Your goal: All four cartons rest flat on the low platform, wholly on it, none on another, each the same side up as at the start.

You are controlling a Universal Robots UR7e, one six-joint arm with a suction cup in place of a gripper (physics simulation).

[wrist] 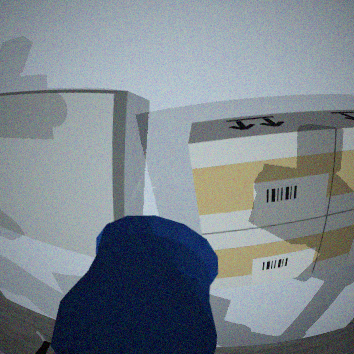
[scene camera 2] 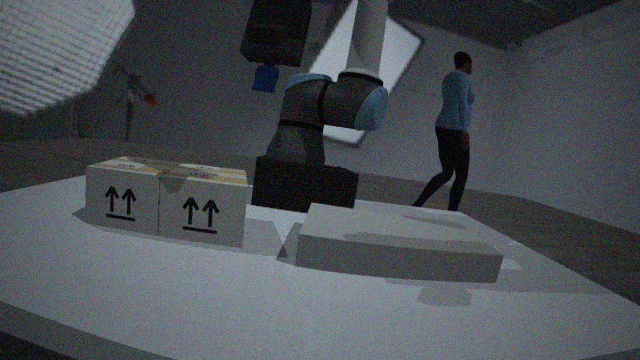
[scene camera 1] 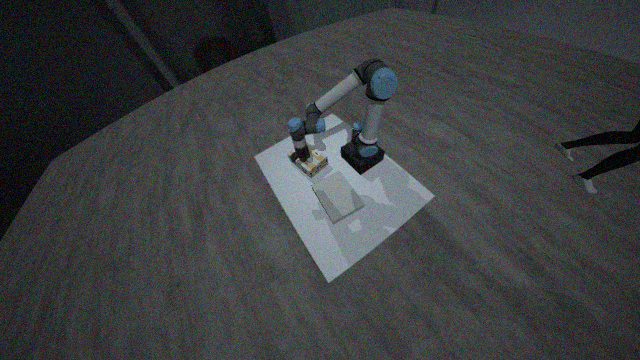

My suction cup (wrist: pixel 150 278) carries nothing. The table carries a low grey platform (scene camera 2: pixel 338 239).
The low grey platform is seen too in the wrist view (wrist: pixel 69 143) and in scene camera 1 (scene camera 1: pixel 338 198).
